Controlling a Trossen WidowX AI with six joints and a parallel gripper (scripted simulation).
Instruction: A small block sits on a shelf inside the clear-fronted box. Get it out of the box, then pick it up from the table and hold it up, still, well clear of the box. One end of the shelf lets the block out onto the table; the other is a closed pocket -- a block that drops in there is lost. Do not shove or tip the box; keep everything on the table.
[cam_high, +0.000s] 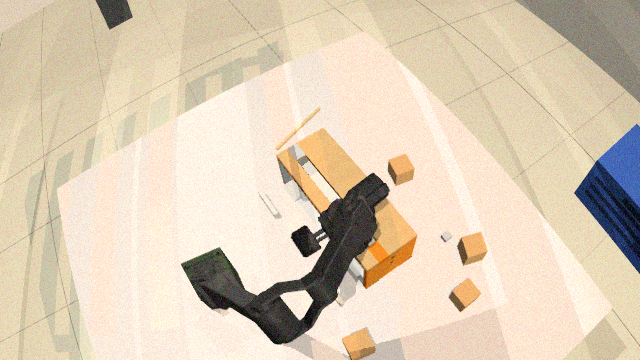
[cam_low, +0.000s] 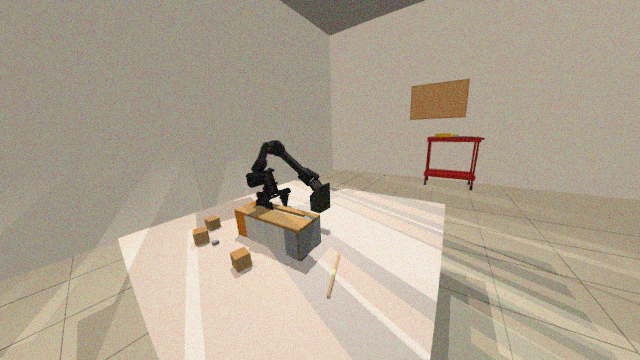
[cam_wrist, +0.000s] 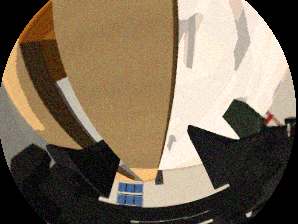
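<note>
My gripper tip is 40 mm short of the purple block and 40 mm to the right of it. Also, from my gripper tip: box (30 mm ahead, 40 mm to the left, 20 mm below); then wooden stick (60 mm ahead, 390 mm to the left, 80 mm below).
</note>
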